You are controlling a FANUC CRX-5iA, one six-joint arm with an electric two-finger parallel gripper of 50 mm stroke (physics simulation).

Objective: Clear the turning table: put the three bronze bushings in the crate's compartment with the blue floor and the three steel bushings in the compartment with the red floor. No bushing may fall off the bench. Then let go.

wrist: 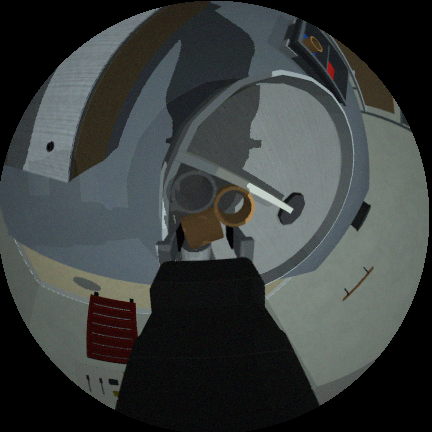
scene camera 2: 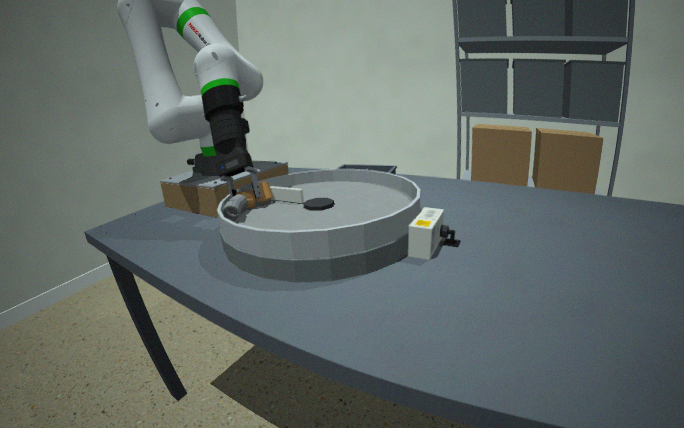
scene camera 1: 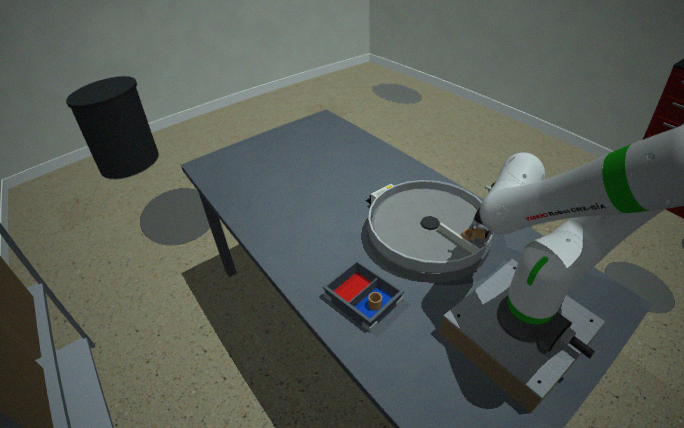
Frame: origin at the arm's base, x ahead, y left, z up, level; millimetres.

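Seen in the pictures: gripper, fingertip midpoint: (wrist: 204, 228) (scene camera 2: 247, 201) (scene camera 1: 477, 234); arm's base at its link origin: (scene camera 1: 524, 318).
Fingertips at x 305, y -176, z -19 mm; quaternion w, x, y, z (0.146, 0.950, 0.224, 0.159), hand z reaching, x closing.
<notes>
Offsets run from my fingertips to a thing's top centre. "pt": to the spot under its first point. Level surfaces: height alone.
My gripper (scene camera 2: 245, 194) (wrist: 204, 228) is open, low over the turning table (scene camera 1: 428, 265) (scene camera 2: 302, 244) (wrist: 347, 160). A bronze bushing {dz +21, dx -6, dy +2 mm} (wrist: 201, 229) lies tilted between the fingers, not gripped. Another bronze bushing {dz +34, dx +9, dy +43 mm} (wrist: 234, 223) stands with its opening up beside it, close to the white bar. A steel bushing {dz +21, dx -38, dy +44 mm} (wrist: 175, 193) stands by the rim. More steel shows partly hidden behind the fingers in the wrist view; a steel bushing {dz +21, dx +28, dy -70 mm} (scene camera 2: 235, 206) lies by the rim in scene camera 2. In the crate {dz -20, dx +72, dy +423 mm} (scene camera 1: 348, 305) (scene camera 2: 368, 167), a bronze bushing {dz -25, dx +29, dy +412 mm} (scene camera 1: 374, 304) (wrist: 313, 45) stands on the blue floor; the red floor {dz -64 mm} (scene camera 1: 353, 287) is bare.
A white bar {pt dz +10, dx +42, dy +72 mm} (scene camera 1: 453, 234) (scene camera 2: 287, 194) (wrist: 270, 197) runs from the dark hub {pt dz -9, dx +141, dy +75 mm} (scene camera 1: 430, 223) (scene camera 2: 318, 203) (wrist: 291, 208) to the rim, beside the bushings. A white box {pt dz -14, dx +383, dy +85 mm} (scene camera 1: 381, 192) (scene camera 2: 426, 233) stands against the table's outer side. The robot's base block (scene camera 1: 484, 363) stands near the rim.
</notes>
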